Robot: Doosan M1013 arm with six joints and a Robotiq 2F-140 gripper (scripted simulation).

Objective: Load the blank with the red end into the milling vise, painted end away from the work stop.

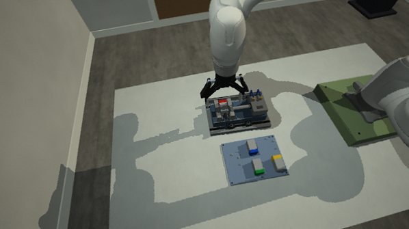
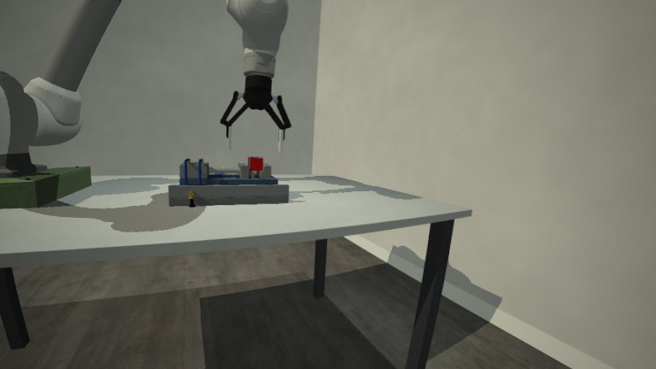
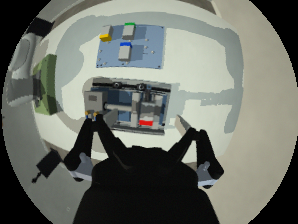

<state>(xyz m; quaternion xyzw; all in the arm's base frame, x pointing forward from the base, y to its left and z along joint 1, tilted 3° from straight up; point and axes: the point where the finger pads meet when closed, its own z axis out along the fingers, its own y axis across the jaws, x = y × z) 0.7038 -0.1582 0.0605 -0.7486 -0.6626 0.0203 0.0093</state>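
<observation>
Right now my hand is 5 cm above the red-ended blank. The rest, counted from my hand: blue-ended blank 7 cm behind, 20 cm to the left, 12 cm below; hose block 17 cm behind, 2 cm to the left, 7 cm below; vise 7 cm behind, 1 cm to the left, 10 cm below.
</observation>
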